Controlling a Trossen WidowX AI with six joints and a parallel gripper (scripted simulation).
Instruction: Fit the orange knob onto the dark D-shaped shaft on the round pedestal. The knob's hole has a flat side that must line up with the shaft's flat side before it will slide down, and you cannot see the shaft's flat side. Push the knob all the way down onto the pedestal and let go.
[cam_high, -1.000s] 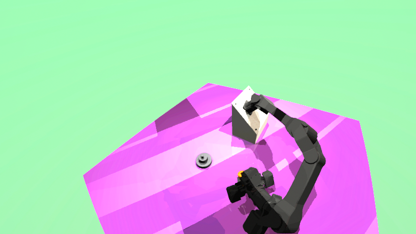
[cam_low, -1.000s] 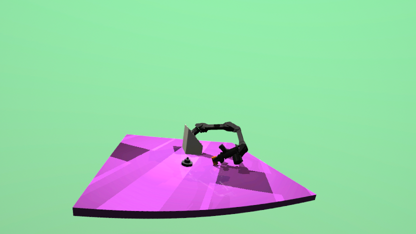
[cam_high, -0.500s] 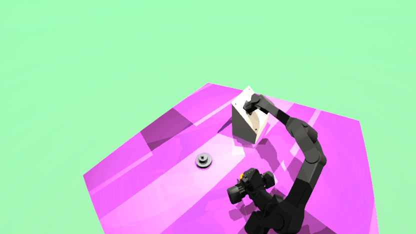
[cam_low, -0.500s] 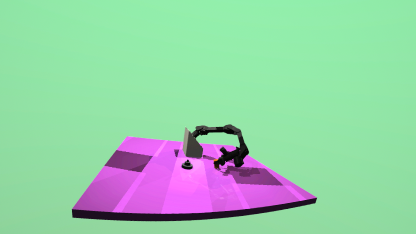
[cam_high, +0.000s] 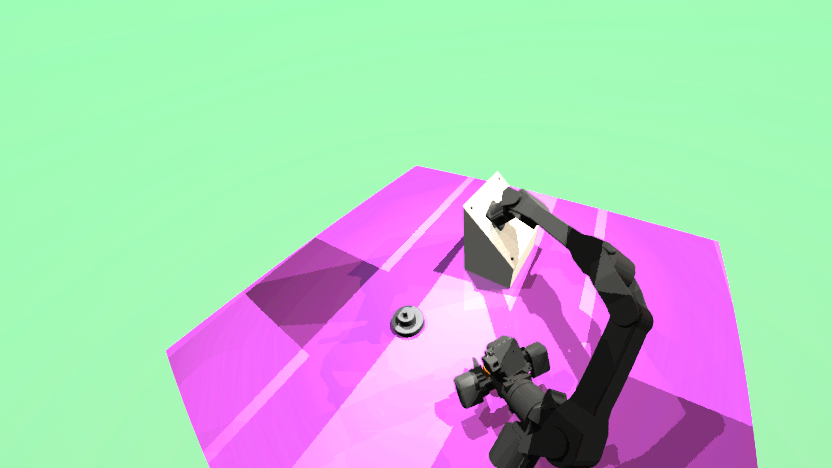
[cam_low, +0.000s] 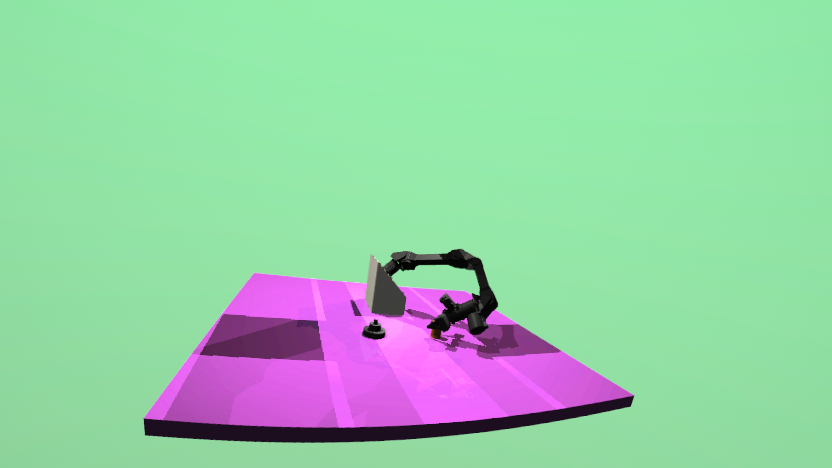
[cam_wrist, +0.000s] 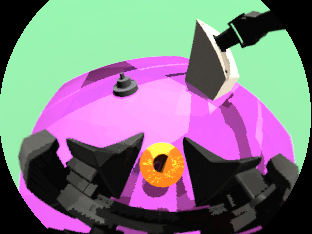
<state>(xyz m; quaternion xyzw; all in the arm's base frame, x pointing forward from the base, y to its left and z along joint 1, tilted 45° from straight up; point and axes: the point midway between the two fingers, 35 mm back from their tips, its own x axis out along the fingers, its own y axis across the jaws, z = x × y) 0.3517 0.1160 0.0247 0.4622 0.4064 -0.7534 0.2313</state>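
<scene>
My gripper tip is now 20 mm short of the orange knob, 20 mm to the right of it and 10 mm above it. The rest, counted from my gripper tip: round pedestal (20 mm behind, 210 mm to the right, 10 mm below).
</scene>
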